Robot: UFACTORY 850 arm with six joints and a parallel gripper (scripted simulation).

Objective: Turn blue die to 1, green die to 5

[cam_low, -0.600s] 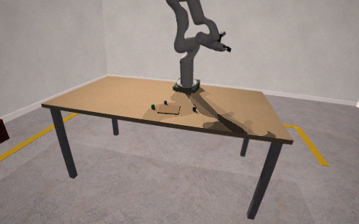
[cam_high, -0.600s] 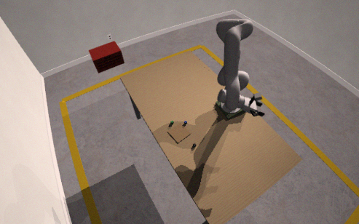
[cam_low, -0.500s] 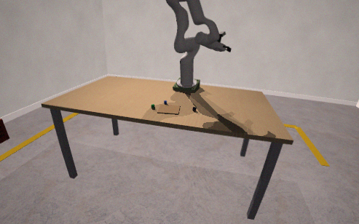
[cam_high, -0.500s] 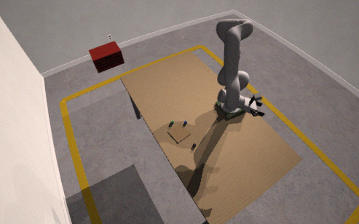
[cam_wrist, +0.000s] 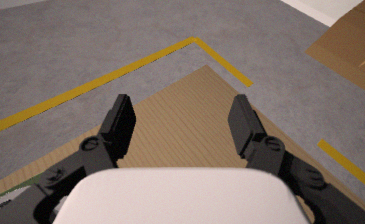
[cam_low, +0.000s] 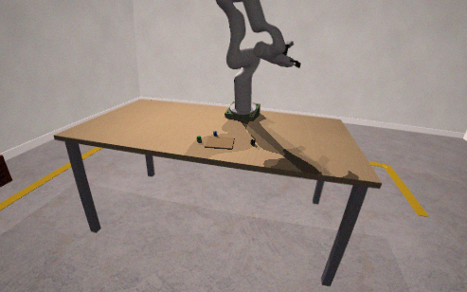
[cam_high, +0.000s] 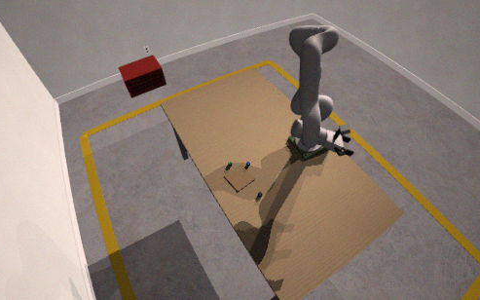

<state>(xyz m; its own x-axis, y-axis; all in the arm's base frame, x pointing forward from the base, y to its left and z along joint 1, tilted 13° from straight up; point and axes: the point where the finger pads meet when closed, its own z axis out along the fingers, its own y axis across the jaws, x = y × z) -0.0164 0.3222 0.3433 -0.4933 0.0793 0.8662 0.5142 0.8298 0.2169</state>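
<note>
Now: hand 50 cm short of the green die, 41 cm to the left of it and 38 cm above it. Round my hand: mat (48 cm ahead, 39 cm below, 29 cm to the right); black die (42 cm ahead, 38 cm below, 12 cm to the right); blue die (39 cm ahead, 38 cm below, 35 cm to the right).
</note>
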